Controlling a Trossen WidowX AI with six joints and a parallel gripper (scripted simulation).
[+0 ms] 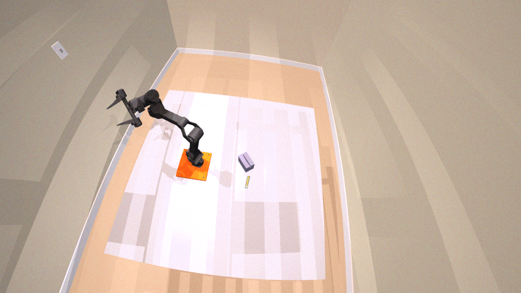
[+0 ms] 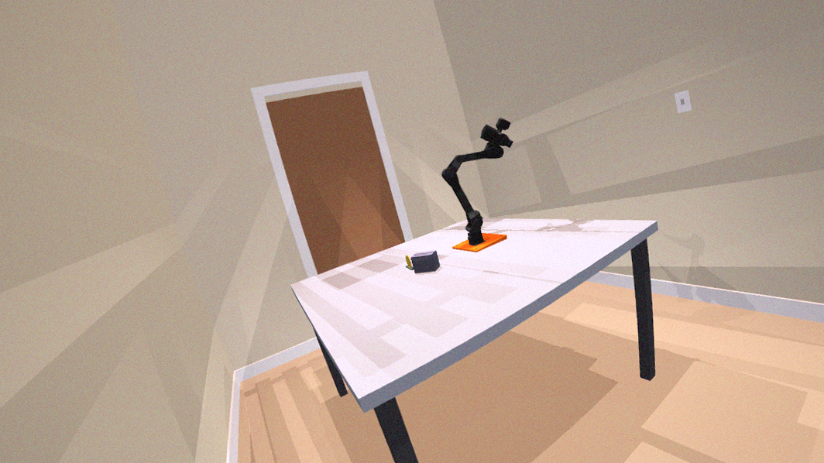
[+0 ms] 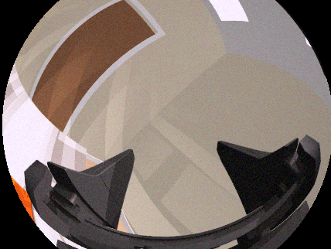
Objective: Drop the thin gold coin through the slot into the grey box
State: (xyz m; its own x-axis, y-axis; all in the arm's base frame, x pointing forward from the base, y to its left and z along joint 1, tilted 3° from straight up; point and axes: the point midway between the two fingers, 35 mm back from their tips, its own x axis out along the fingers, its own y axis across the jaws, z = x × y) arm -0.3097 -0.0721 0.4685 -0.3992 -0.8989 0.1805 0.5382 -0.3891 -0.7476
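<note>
The gold coin is 65 cm ahead of my gripper tip, 6 cm to the left of it and 47 cm below it.
</note>
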